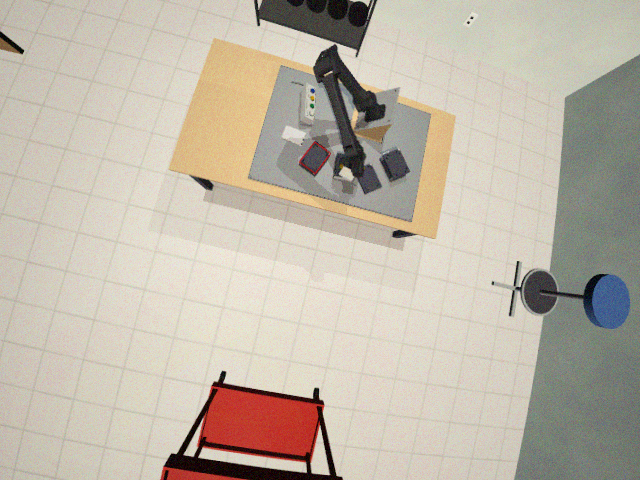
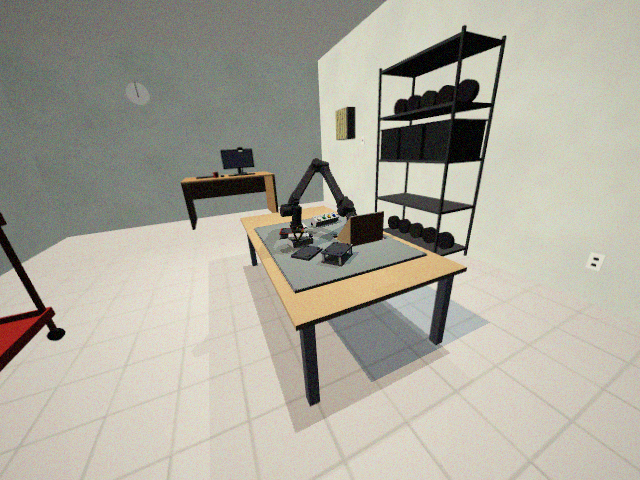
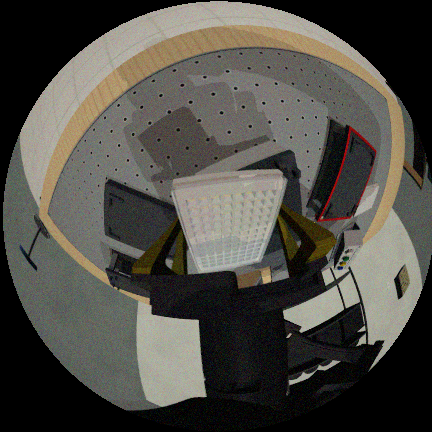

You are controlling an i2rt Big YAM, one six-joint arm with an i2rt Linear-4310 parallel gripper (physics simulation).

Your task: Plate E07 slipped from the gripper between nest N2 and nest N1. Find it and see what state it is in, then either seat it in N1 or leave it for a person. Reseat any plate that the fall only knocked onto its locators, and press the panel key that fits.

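Where they show: gripper, fingertip midpoint: (image 1: 348, 172) (image 2: 296, 238) (image 3: 227, 210); arm's base, link origin: (image 1: 375, 114) (image 2: 355, 224).
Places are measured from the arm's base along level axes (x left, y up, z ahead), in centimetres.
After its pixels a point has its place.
Note:
A white well plate (image 3: 229, 213) @[x -9.9, y -2.3, z 40.0 cm] (image 1: 347, 175) @[x -10.0, y -2.2, z 41.2 cm] lies right under my gripper (image 3: 227, 210) @[x -9.4, y -4.9, z 38.1 cm] (image 1: 346, 171) @[x -9.4, y -4.9, z 38.1 cm] (image 2: 296, 234) @[x -9.4, y -4.9, z 38.1 cm], on a dark nest (image 3: 287, 160) @[x -16.3, y -4.7, z 41.4 cm] near the mat's front edge. It sits slightly turned, and I cannot tell whether it is fully seated. The yellow fingers stand wide on either side of the plate without touching it, so the gripper is open. A red-outlined nest (image 1: 314, 158) @[x -30.7, y -6.1, z 34.1 cm] (image 3: 348, 177) @[x -28.4, y -6.2, z 35.0 cm] lies empty to one side. A flat dark nest (image 1: 369, 179) @[x 5.3, y -8.7, z 37.8 cm] (image 3: 132, 213) @[x 3.7, y -8.7, z 40.8 cm] (image 2: 307, 252) @[x 6.2, y -8.7, z 37.6 cm] lies on the other side. A second white plate (image 1: 292, 134) @[x -46.6, y -8.7, z 21.2 cm] (image 3: 368, 197) @[x -45.7, y -8.7, z 22.3 cm] lies beyond the red-outlined nest. The key panel (image 1: 309, 104) @[x -39.5, y -2.9, z 2.9 cm] (image 3: 346, 252) @[x -36.5, y -3.8, z 8.4 cm] (image 2: 325, 219) @[x -37.3, y -4.0, z 3.3 cm] is at the back.
A raised dark fixture (image 1: 394, 165) @[x 18.2, y -4.2, z 27.0 cm] (image 2: 337, 252) @[x 26.0, y -3.4, z 29.1 cm] stands further along the grey pegboard mat (image 1: 413, 143) @[x 31.4, y -10.1, z 5.5 cm]. A brown angled stand (image 1: 371, 130) @[x 0.0, y -3.4, z 8.9 cm] (image 2: 363, 229) @[x 9.0, y -1.1, z -0.1 cm] stands by the arm's elbow. A black shelf rack (image 2: 447, 157) stands behind the table (image 1: 223, 105) @[x -91.3, y -11.5, z 11.5 cm].

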